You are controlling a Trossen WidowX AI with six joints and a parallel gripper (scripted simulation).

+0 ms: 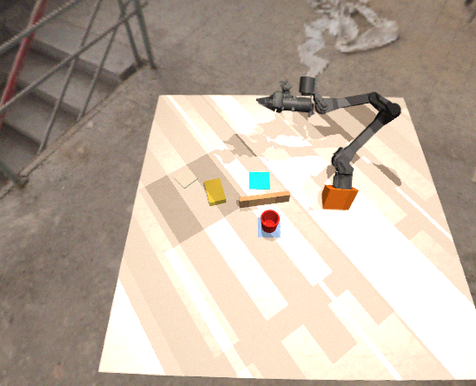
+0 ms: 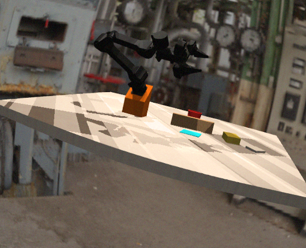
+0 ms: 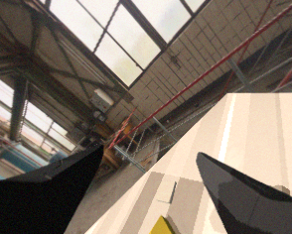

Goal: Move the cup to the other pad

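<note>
Now: gripper tip 8 cm past the red cup, 38 cm to the right of it and 28 cm above it. From my gripper tip the other things lie so: wooden bar (6 cm behind, 27 cm to the left, 30 cm below); yellow block (16 cm ahead, 24 cm to the left, 30 cm below); teal pad (3 cm behind, 16 cm to the left, 32 cm below).
</note>
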